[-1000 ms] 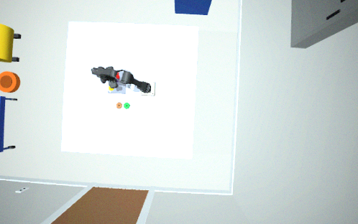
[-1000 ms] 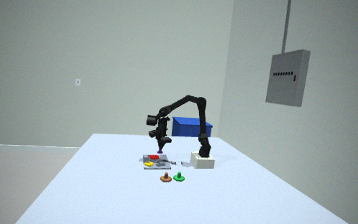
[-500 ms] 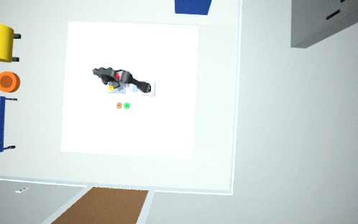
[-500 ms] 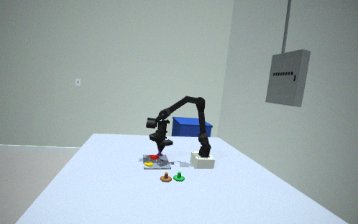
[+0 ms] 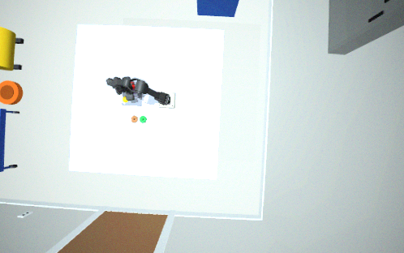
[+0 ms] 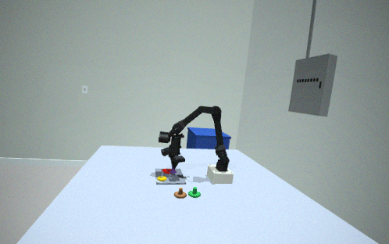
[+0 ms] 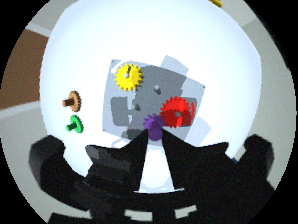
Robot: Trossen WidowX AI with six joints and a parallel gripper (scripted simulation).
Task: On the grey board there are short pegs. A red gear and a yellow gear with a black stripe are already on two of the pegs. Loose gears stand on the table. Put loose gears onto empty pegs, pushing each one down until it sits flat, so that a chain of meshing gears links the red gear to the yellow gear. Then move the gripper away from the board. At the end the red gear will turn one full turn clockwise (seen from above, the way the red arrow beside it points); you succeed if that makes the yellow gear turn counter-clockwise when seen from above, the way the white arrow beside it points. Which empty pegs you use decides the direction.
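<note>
My gripper tip is 3 cm short of the red gear, 4 cm to the left of it and 3 cm above it. The rest, counted from my gripper tip: purple gear: 1 cm below; then yellow gear: 8 cm ahead, 7 cm to the left, 3 cm below; then brown gear: 23 cm to the left, 3 cm below.
</note>
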